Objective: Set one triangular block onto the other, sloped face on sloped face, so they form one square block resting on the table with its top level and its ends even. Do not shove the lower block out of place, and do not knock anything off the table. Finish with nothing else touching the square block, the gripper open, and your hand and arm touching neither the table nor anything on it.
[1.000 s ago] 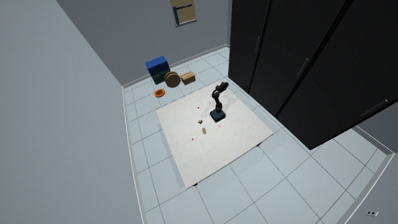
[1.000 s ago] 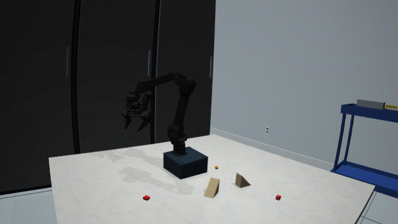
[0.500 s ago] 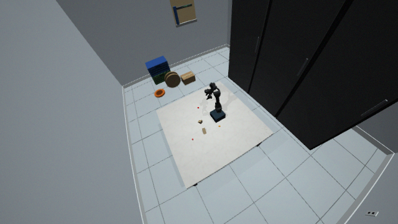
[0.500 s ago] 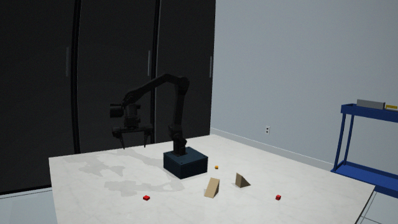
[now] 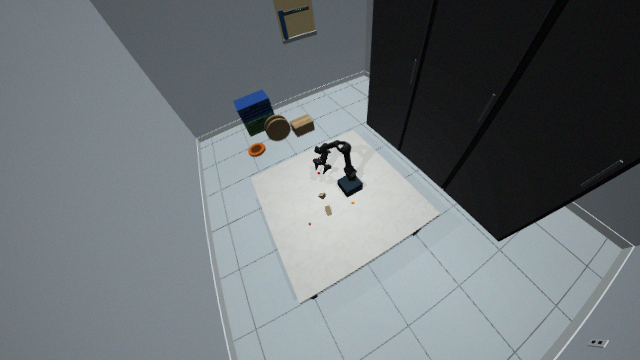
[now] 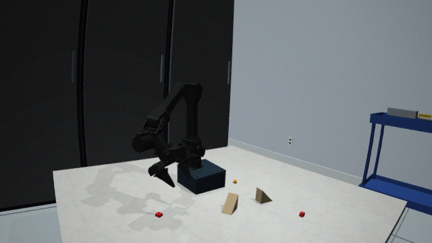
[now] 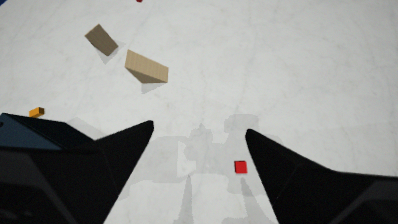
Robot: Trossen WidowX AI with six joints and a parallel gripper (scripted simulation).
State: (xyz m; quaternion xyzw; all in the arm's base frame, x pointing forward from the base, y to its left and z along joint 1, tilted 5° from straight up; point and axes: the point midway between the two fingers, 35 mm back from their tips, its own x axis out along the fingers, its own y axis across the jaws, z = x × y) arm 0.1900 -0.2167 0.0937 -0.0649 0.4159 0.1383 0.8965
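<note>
Right now my gripper tip is 12 cm short of the triangular block, 32 cm to the right of it and 11 cm above it. Round my gripper tip: small orange piece 10 cm behind, 38 cm to the left, 12 cm below.
</note>
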